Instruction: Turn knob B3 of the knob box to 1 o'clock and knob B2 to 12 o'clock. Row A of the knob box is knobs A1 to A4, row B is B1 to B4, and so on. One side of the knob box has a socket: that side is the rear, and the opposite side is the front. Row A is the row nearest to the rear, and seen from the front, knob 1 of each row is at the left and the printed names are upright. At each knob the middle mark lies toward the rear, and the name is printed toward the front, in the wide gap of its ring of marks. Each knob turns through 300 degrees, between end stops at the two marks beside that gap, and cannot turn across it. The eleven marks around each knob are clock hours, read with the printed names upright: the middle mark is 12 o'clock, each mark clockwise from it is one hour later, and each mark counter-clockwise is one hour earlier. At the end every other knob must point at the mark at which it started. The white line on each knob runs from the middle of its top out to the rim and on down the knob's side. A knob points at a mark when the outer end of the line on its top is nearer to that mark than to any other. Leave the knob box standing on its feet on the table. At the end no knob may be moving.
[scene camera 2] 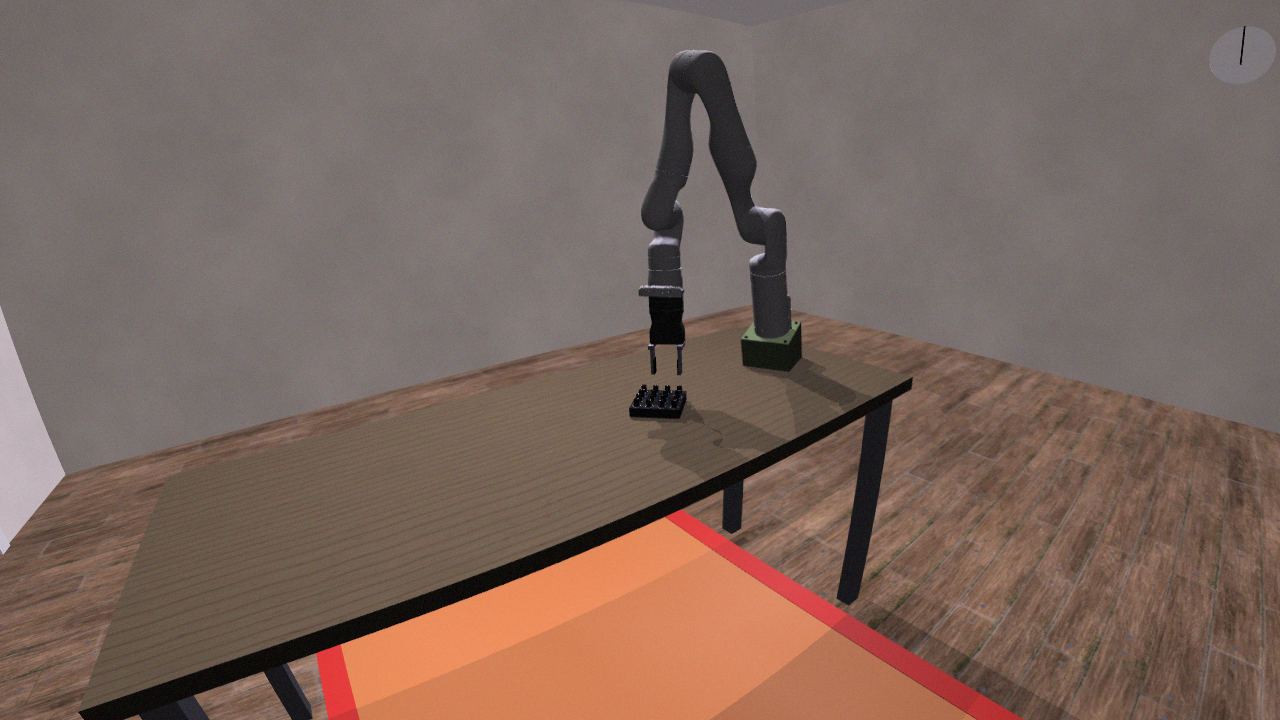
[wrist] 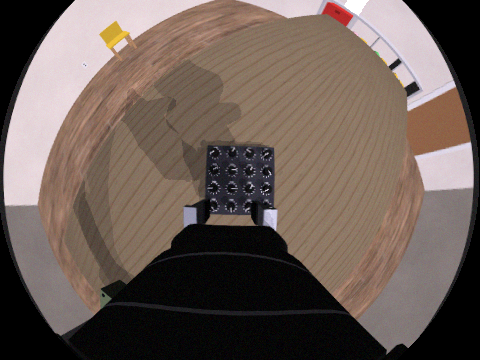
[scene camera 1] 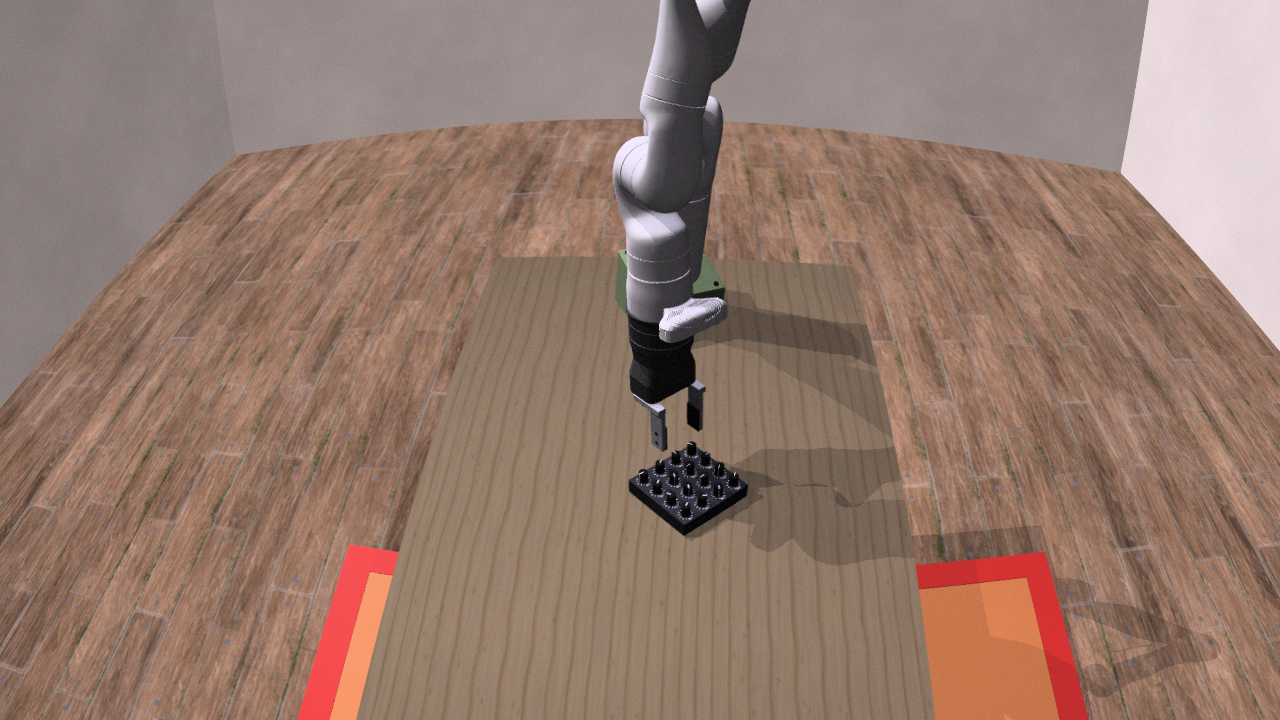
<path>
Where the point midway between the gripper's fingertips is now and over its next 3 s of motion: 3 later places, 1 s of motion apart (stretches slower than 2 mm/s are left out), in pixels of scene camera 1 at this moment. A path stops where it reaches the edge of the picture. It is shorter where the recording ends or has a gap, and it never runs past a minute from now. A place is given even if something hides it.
My gripper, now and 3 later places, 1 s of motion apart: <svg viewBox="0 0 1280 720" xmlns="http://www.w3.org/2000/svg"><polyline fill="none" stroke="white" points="677,436 668,430 649,416 654,419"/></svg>
</path>
